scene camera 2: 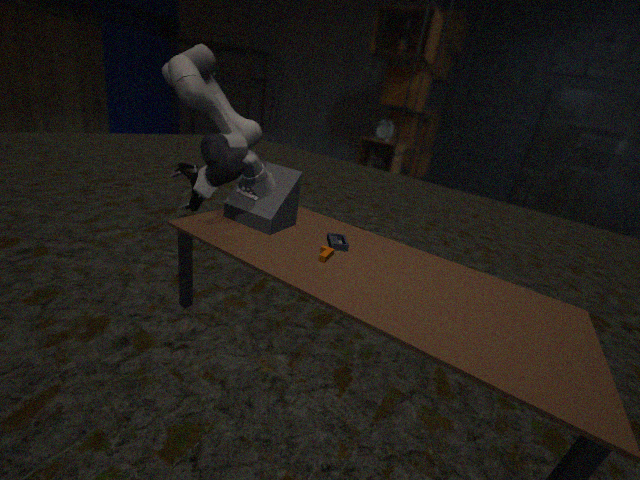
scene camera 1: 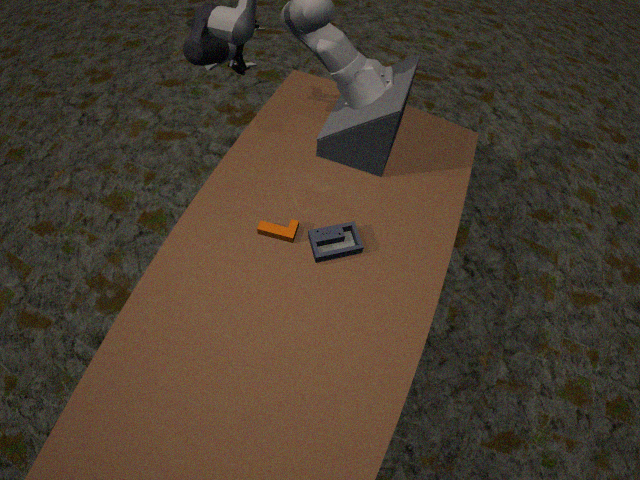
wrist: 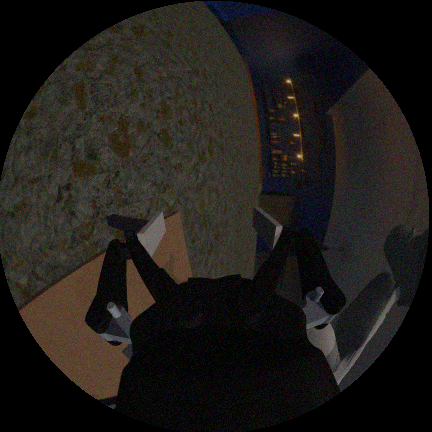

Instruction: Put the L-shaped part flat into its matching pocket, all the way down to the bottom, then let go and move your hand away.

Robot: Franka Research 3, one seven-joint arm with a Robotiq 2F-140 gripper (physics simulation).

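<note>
The orange L-shaped part (scene camera 1: 279,230) (scene camera 2: 325,253) lies flat on the table. In scene camera 1 its long arm reaches left and its short arm points back at the right end. The dark grey block (scene camera 1: 338,254) (scene camera 2: 340,248) with the pocket sits just to its right. The pocket is empty, its pale floor showing, and is turned somewhat relative to the part. My gripper (scene camera 2: 180,190) (wrist: 208,218) is open with nothing between its fingers. It hangs by the table's far left corner near the arm's base, well away from part and block. The part does not show in the wrist view.
The arm's sloped grey base (scene camera 1: 351,139) (scene camera 2: 284,206) stands at the far end of the table (scene camera 1: 248,335) (scene camera 2: 439,304) (wrist: 75,320). The table's left edge runs past the orange part. Beyond the edges is the floor. A wooden shelf unit stands in the background of scene camera 2.
</note>
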